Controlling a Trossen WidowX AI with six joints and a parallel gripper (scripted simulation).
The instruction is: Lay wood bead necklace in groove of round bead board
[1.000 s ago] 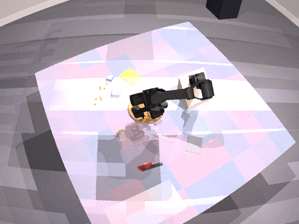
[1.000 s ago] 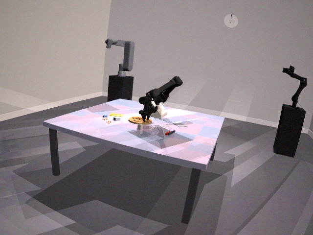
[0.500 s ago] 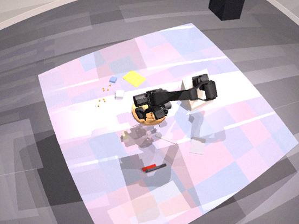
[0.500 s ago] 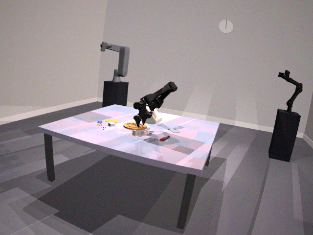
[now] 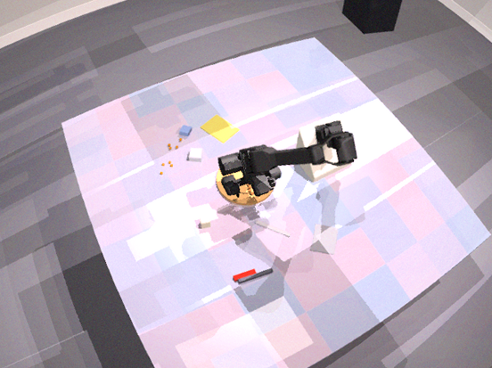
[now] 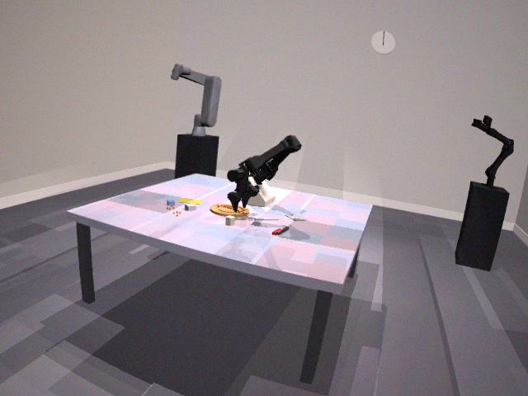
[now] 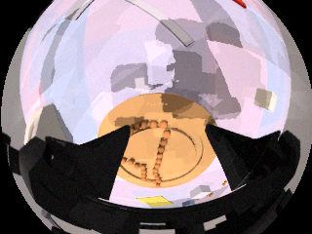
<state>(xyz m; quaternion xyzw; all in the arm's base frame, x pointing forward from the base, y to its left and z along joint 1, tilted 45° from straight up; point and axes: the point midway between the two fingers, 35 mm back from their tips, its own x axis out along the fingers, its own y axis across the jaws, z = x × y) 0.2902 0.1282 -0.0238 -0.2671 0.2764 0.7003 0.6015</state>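
The round bead board lies 10 mm behind my gripper tip, 60 mm to the right of it and 10 mm below it. From my gripper tip the other things lie so: cream cube (180 mm ahead, 50 mm to the left); white block (120 mm ahead, 220 mm to the right, 10 mm below); thin rod (20 mm behind, 140 mm to the left, 20 mm below).
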